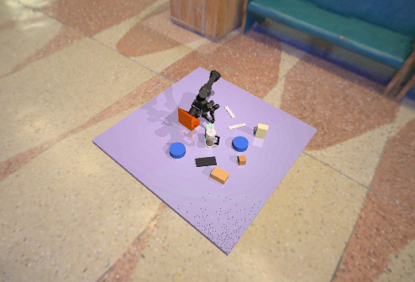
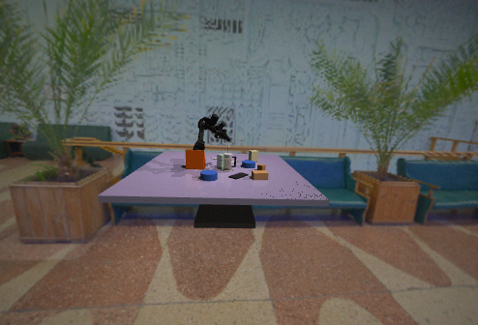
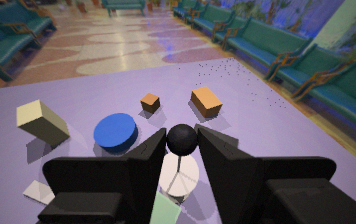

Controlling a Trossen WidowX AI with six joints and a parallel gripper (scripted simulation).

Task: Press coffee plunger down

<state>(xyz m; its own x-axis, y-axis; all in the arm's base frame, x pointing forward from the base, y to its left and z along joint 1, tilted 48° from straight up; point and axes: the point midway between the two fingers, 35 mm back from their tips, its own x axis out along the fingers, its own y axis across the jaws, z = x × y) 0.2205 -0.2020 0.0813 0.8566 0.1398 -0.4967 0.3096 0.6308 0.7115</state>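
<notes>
The coffee press is 130 mm below my gripper tip, 10 mm to the left of it and 10 mm ahead of it. From my gripper tip the other things lie so: black slab (250 mm below, 150 mm to the right, 70 mm ahead).
</notes>
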